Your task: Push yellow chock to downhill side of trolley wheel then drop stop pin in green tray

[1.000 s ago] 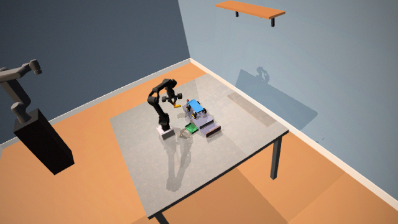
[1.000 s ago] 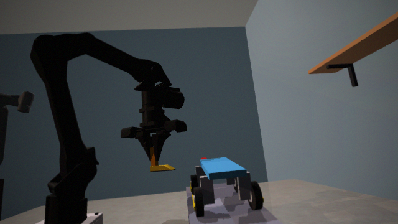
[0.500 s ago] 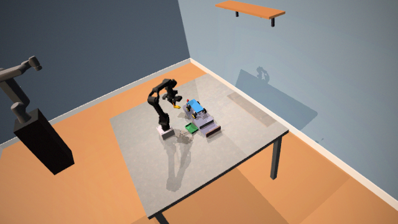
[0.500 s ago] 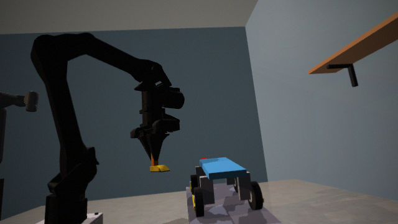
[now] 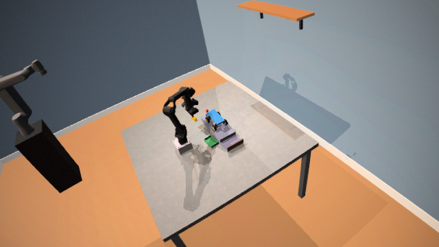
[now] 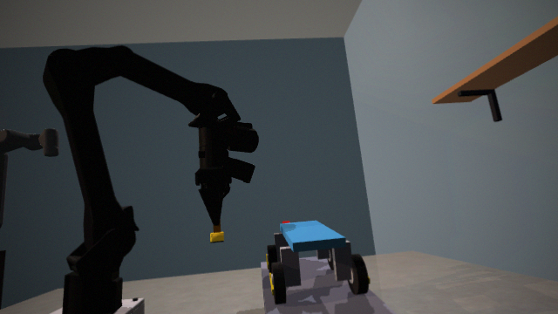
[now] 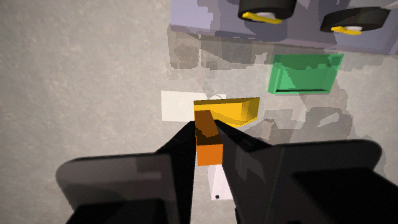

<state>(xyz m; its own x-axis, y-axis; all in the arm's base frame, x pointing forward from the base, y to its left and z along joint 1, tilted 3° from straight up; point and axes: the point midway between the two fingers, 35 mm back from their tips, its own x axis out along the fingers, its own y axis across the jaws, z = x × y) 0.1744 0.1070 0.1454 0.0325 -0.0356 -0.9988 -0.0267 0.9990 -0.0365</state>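
Right now my gripper tip is 2 cm to the left of the yellow chock and 1 cm above it. Also, from my gripper tip: red-headed stop pin: 14 cm ahead, 1 cm to the right, 4 cm below; then grey ramp: 15 cm ahead, 14 cm to the right, 13 cm below; then blue-topped trolley: 15 cm ahead, 13 cm to the right, 6 cm below.
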